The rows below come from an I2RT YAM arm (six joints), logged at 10 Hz.
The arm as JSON. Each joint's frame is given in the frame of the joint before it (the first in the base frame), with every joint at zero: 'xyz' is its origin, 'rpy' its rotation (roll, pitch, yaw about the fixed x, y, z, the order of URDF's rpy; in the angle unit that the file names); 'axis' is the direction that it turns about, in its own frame. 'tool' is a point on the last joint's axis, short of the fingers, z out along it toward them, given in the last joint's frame.
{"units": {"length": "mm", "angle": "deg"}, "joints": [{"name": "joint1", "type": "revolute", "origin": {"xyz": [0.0, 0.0, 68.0], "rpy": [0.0, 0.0, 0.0]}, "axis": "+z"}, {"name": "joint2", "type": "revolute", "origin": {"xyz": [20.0, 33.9, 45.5], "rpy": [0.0, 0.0, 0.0]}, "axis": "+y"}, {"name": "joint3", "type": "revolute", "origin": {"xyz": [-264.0, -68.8, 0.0], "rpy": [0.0, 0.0, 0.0]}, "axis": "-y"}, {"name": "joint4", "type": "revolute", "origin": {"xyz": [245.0, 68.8, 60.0], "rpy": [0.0, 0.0, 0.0]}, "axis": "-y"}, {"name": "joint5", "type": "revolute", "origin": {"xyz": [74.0, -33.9, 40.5], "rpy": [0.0, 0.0, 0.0]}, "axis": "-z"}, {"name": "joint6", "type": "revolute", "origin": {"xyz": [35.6, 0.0, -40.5], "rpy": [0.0, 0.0, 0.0]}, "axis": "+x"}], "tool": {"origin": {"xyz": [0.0, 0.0, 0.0], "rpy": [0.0, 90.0, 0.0]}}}
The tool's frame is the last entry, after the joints.
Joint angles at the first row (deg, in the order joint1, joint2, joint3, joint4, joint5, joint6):
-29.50, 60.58, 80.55, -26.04, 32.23, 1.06
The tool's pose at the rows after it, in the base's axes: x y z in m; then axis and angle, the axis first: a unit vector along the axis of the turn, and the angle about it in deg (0 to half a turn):
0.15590, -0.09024, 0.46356, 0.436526, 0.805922, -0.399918, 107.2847
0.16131, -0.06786, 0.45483, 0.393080, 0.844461, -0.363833, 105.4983
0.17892, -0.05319, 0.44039, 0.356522, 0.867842, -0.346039, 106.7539
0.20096, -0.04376, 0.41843, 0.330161, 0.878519, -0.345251, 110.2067
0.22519, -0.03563, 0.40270, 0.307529, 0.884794, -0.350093, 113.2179
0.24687, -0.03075, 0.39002, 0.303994, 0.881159, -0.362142, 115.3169
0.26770, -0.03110, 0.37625, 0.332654, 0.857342, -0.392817, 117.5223
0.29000, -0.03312, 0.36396, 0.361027, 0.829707, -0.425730, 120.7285
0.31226, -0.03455, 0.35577, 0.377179, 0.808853, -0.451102, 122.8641
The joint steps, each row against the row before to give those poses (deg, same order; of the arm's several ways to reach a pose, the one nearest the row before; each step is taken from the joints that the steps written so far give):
5.60, -5.45, -4.21, -1.29, 0.68, 2.21
7.63, -1.74, -2.50, -0.02, 1.15, 0.00
6.29, 1.31, -2.25, 0.80, 2.87, -0.07
4.11, 2.71, -2.84, 1.18, 3.28, 0.22
2.98, 4.26, -0.59, 1.14, 2.64, 0.04
1.68, 4.24, 0.00, 1.82, 2.93, 0.55
0.50, 4.57, 0.07, 2.44, 5.51, 1.95
0.07, 5.59, 2.03, -0.02, 5.70, 2.82
0.02, 5.47, 3.04, 0.02, 4.07, 1.72

